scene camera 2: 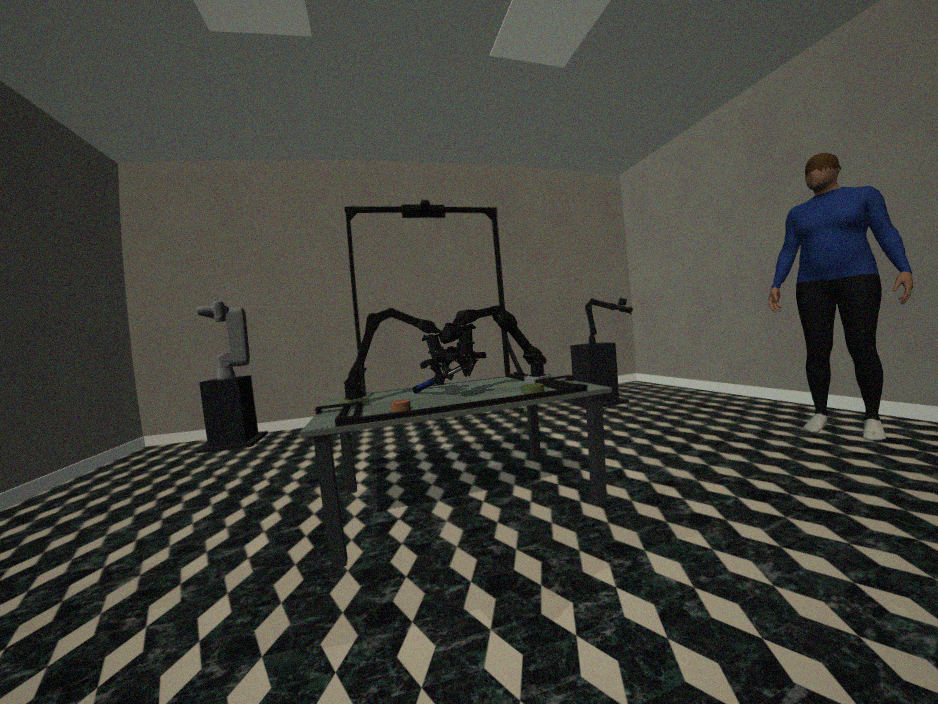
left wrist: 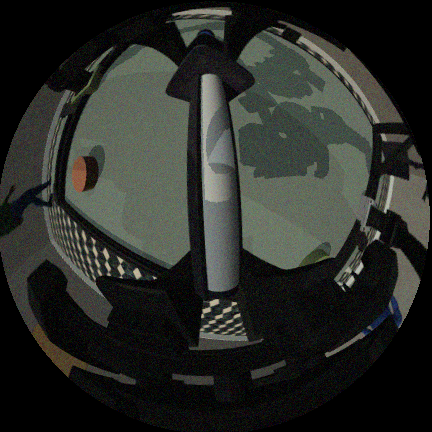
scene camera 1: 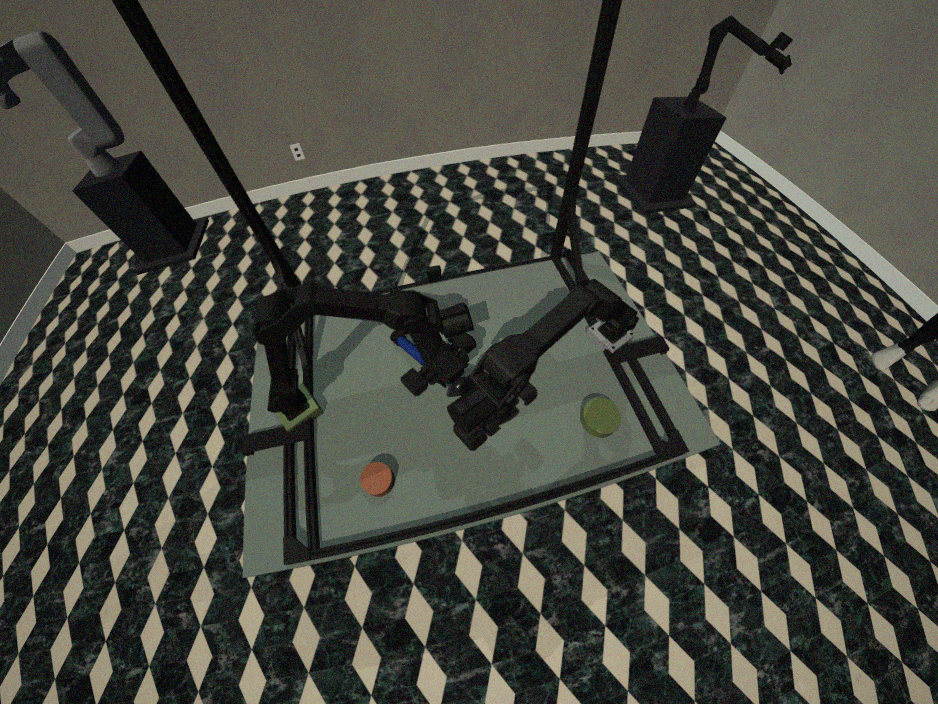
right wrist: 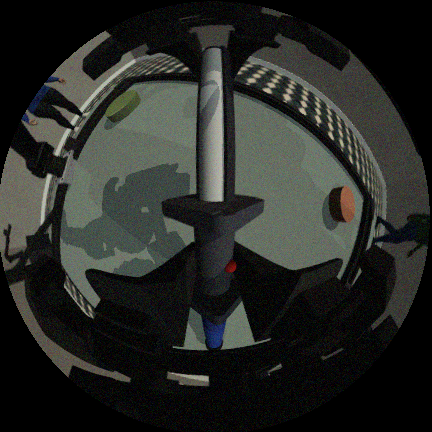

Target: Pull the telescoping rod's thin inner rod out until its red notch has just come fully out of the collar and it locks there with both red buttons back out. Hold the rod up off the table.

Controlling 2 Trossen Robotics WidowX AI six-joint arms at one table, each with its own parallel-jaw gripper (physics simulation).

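The telescoping rod is tilted between the grippers; its blue outer end (scene camera 1: 409, 350) (scene camera 2: 425, 384) (right wrist: 214, 334) hangs low, contact with the table unclear. Its silver inner rod (left wrist: 218, 225) (right wrist: 212, 145) runs out of the dark flared collar (left wrist: 210, 67) (right wrist: 213, 207). One red button (right wrist: 230, 267) shows on the dark tube below the collar in the right wrist view. The second button and the red notch do not show. My right gripper (right wrist: 212, 246) is shut on the dark tube. My left gripper (left wrist: 213, 244) (right wrist: 217, 88) is shut on the inner rod's far end.
An orange disc (scene camera 1: 376, 478) (scene camera 2: 400, 406) (left wrist: 85, 174) (right wrist: 343, 204) lies near the table's front left in scene camera 1, a green disc (scene camera 1: 600, 416) (right wrist: 123, 106) at its right. A dark frame rail (scene camera 1: 484, 519) runs along the front edge. Both forearms cross the table's middle.
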